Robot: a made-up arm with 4 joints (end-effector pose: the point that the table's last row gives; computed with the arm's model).
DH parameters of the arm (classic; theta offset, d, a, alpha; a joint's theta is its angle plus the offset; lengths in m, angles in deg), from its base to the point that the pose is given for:
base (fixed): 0 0.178 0 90
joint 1: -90 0.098 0.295 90
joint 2: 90 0.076 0.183 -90
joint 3: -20.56 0 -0.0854 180
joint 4: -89.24 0 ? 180
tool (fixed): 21.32 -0.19 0 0
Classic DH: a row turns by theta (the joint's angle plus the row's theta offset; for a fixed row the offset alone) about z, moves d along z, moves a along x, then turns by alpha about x.
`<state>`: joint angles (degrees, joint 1 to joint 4).
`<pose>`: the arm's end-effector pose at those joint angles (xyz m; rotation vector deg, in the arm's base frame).
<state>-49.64 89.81 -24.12 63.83</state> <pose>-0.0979 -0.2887 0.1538 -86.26 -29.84 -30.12</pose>
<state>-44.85 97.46 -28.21 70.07</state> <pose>-0.0877 -0.2600 0.1682 -85.10 -47.62 -36.10</pose>
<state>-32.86 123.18 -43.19 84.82</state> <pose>-0.0804 -0.1530 0.1920 -70.36 -100.26 -43.18</pose>
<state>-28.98 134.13 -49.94 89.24</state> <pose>-0.0835 -0.1063 0.1891 -59.78 -119.12 -40.60</pose>
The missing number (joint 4, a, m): 0.088
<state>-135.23 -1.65 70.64 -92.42</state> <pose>-0.1935 -0.1662 0.6721 157.86 22.55 64.62</pose>
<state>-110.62 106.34 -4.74 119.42</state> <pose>-0.0468 -0.2365 0.3153 -81.51 -21.57 0.84</pose>
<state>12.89 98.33 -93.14 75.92</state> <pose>-0.0670 -0.2568 0.0928 -0.25 134.05 116.21</pose>
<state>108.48 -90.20 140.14 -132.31</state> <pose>0.6283 0.0931 0.1995 88.88 -16.26 16.58</pose>
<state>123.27 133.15 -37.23 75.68</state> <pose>0.0514 -0.0995 0.1338 -6.82 74.90 81.22</pose>
